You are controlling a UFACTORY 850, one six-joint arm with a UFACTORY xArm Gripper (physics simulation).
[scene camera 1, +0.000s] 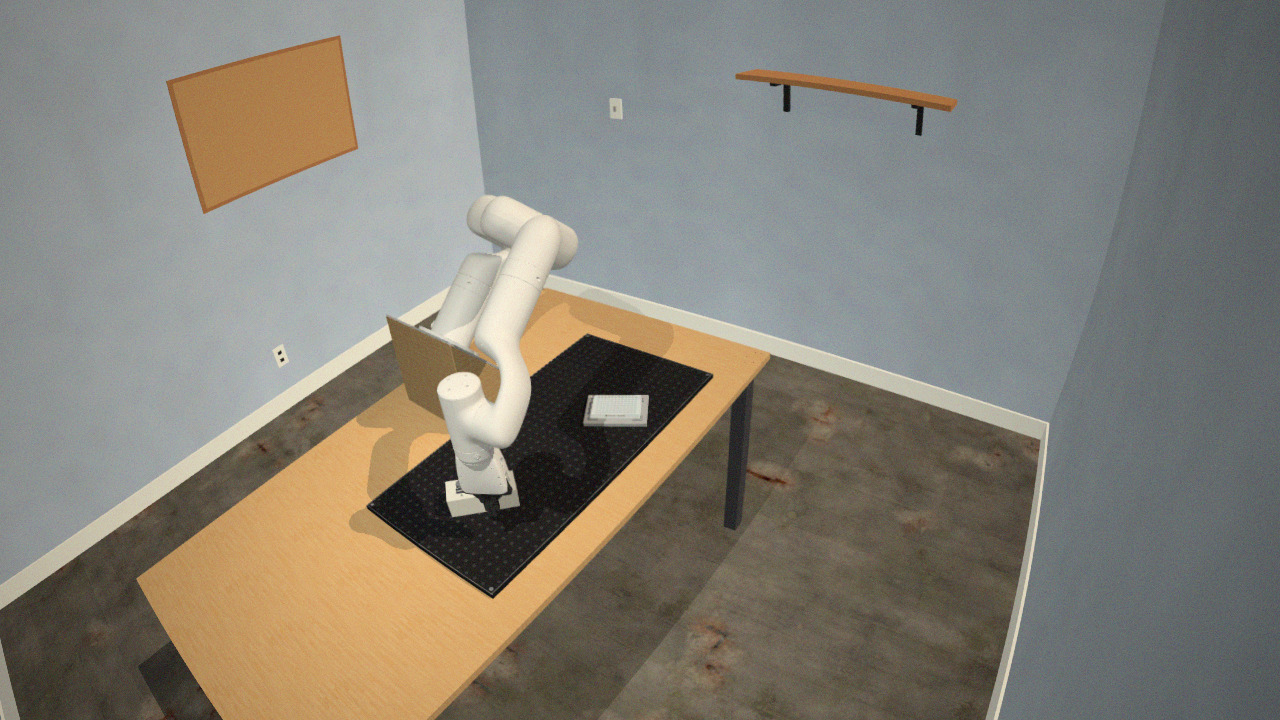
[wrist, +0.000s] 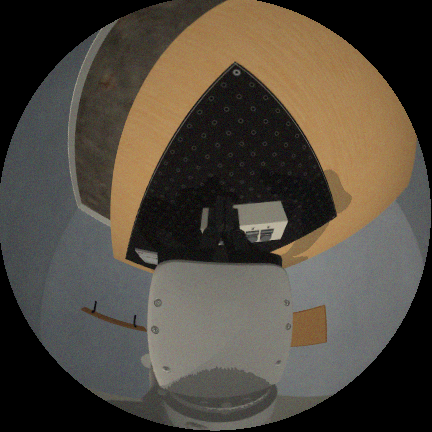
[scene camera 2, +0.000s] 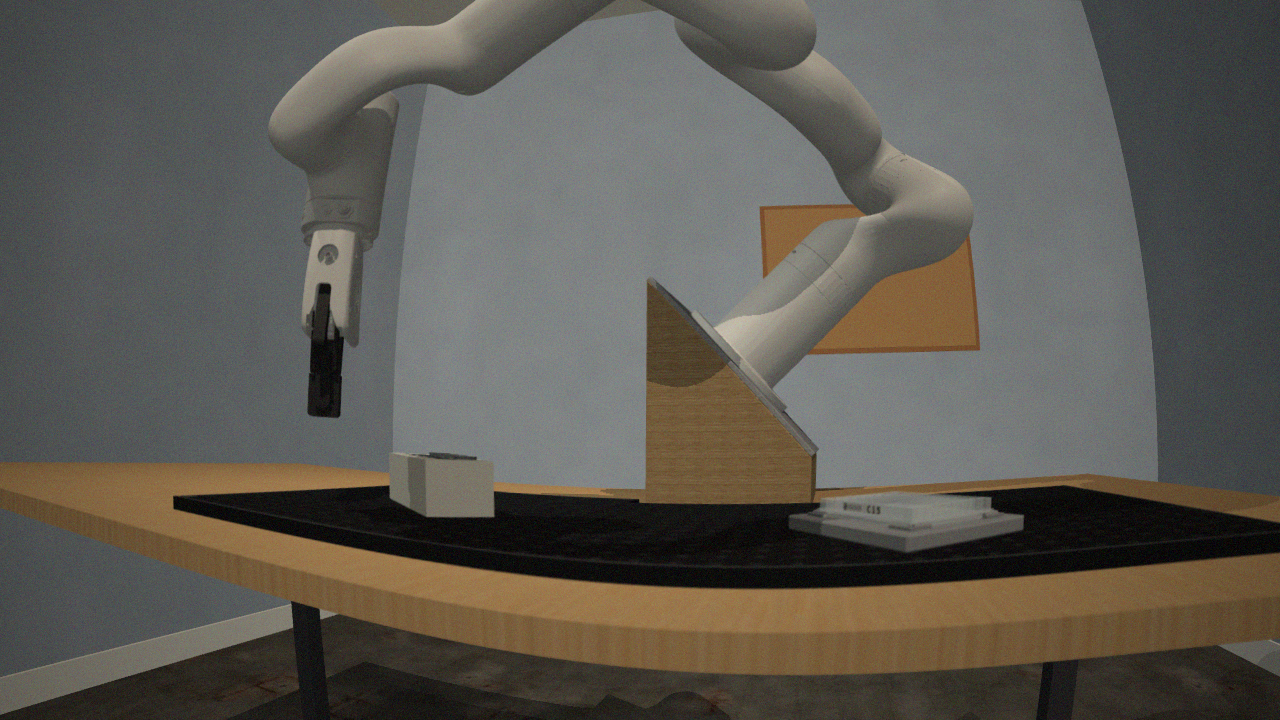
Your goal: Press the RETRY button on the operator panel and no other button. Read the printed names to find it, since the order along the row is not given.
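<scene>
The operator panel is an off-white box on the black perforated mat. Two dark buttons show on its face in the wrist view, with print too small to read. The fingers hide the middle of the panel there, and the arm covers part of it in scene camera 1. I cannot tell which button is RETRY. My gripper is shut and empty, pointing down. In scene camera 2 its tips are above the panel's height, apart from it.
A pale labelled plate on a grey holder stands at the mat's other end. The arm's wooden wedge base stands behind the mat. The wooden table extends around the mat.
</scene>
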